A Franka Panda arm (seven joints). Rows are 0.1 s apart.
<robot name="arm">
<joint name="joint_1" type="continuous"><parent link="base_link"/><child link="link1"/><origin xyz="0 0 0.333" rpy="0 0 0"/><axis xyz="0 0 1"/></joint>
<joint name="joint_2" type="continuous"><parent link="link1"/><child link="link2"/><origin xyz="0 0 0" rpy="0 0 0"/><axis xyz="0 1 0"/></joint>
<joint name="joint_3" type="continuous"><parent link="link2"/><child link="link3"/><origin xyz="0 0 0.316" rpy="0 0 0"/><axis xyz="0 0 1"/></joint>
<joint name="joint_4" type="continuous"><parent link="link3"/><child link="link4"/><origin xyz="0.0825 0 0" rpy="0 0 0"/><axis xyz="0 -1 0"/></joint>
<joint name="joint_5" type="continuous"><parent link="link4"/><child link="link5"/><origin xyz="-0.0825 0 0.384" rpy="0 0 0"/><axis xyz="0 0 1"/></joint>
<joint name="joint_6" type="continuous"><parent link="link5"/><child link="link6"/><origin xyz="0 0 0" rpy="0 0 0"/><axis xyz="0 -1 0"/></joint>
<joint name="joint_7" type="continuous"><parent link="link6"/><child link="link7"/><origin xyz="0.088 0 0" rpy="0 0 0"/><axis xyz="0 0 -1"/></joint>
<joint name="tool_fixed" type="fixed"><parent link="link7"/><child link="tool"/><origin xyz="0 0 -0.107" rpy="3.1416 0 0"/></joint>
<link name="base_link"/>
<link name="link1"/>
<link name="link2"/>
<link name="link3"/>
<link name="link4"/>
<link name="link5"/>
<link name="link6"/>
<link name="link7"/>
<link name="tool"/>
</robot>
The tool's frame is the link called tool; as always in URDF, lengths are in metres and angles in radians. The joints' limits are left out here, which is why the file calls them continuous.
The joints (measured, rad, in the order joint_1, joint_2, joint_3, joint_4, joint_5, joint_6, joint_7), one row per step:
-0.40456, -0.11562, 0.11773, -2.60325, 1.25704, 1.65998, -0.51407
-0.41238, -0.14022, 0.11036, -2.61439, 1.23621, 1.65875, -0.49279
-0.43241, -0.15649, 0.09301, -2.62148, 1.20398, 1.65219, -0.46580
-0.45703, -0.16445, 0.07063, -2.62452, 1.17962, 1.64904, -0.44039
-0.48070, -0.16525, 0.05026, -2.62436, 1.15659, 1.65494, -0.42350
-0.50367, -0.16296, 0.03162, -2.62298, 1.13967, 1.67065, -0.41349
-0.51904, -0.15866, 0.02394, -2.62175, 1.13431, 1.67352, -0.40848
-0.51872, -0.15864, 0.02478, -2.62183, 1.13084, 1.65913, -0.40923
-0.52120, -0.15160, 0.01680, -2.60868, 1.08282, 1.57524, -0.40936
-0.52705, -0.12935, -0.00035, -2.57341, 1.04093, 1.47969, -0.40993
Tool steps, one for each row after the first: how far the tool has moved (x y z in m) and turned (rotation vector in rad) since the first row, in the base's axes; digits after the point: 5 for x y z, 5 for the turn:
-0.00518, -0.00508, 0.00423, -0.01499, 0.01213, -0.00404
-0.01120, -0.01822, 0.00656, -0.02818, 0.03611, -0.02012
-0.01622, -0.03533, 0.00760, -0.03586, 0.06064, -0.05365
-0.02040, -0.05247, 0.00669, -0.04857, 0.07985, -0.08836
-0.02391, -0.06983, 0.00490, -0.06511, 0.09244, -0.12930
-0.02604, -0.07872, 0.00343, -0.06642, 0.10117, -0.15125
-0.02682, -0.07654, 0.00391, -0.05742, 0.10256, -0.13847
-0.03175, -0.07263, 0.00753, -0.02124, 0.11667, -0.06190
-0.03254, -0.07610, 0.01421, 0.02627, 0.12634, 0.00389

